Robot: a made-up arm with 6 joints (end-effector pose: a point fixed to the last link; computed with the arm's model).
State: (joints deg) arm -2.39 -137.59 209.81 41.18 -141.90 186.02
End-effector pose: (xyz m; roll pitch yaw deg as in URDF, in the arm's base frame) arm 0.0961 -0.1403 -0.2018 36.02 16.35 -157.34
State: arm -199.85 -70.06 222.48 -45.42 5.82 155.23
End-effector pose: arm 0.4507 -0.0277 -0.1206 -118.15 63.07 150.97
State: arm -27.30 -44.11 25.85 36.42 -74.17 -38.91
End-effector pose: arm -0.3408 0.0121 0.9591 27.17 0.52 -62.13
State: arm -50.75 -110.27 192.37 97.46 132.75 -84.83
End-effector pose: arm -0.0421 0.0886 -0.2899 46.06 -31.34 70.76
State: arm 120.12 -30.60 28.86 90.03 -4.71 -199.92
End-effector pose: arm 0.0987 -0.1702 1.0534 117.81 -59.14 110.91
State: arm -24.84 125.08 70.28 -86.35 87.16 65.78
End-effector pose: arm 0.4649 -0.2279 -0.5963 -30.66 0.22 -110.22
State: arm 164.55 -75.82 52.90 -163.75 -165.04 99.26
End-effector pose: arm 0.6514 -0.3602 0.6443 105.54 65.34 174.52
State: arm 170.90 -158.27 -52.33 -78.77 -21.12 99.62
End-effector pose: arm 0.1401 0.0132 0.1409 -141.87 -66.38 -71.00
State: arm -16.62 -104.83 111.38 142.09 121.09 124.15
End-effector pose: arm -0.7010 0.3582 -0.3220 -53.82 -58.23 71.47
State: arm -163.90 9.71 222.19 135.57 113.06 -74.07
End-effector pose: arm 0.2365 -0.0662 0.3169 140.46 -49.87 -71.91
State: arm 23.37 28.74 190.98 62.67 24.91 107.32
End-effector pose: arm -0.1630 -0.1609 0.5773 14.50 -5.31 -178.70
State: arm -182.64 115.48 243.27 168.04 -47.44 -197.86
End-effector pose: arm -0.1750 -0.1691 0.2498 -154.81 -5.33 6.18
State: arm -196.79 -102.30 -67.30 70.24 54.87 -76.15
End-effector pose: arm 0.2507 -0.0118 0.4298 -35.74 -33.82 -128.91
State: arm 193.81 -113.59 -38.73 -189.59 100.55 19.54
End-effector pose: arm 0.4154 -0.0816 0.3712 163.22 25.46 -155.74
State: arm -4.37 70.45 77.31 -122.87 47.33 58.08
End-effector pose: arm 0.9304 0.0274 0.2233 60.43 18.38 -44.97
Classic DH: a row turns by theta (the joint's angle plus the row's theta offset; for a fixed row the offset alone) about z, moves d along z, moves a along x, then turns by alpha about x. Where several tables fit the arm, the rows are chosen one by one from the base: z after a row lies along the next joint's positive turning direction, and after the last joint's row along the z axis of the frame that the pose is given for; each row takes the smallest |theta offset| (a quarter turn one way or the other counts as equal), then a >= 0, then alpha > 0; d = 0 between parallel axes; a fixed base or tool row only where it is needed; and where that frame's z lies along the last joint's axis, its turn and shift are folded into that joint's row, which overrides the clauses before.
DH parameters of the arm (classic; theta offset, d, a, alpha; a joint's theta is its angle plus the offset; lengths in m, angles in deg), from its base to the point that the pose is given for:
joint 1: 0 0.1522 0 -90
joint 2: -90 0 0.5098 180
joint 3: 0 0 0 -90
joint 4: 0 -0.4301 0 90
joint 5: 0 0.1809 0 -90
joint 6: 90 0 0 90
tool (fixed): -90 0 0 0

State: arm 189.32 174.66 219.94 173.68 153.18 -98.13
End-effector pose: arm -0.3024 -0.2318 -0.0358 83.81 71.74 0.20
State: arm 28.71 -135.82 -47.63 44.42 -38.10 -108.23
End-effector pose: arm -0.3486 -0.3383 0.2205 106.23 -50.59 -14.15
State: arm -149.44 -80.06 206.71 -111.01 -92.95 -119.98
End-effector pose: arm 0.4977 0.2186 -0.2203 -75.84 -8.78 -78.82
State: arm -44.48 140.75 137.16 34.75 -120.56 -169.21
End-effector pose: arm 0.4369 -0.6373 -0.1666 39.60 42.40 177.18
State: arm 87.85 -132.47 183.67 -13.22 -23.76 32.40
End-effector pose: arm 0.1724 -0.1011 -0.5199 -7.99 66.49 101.20
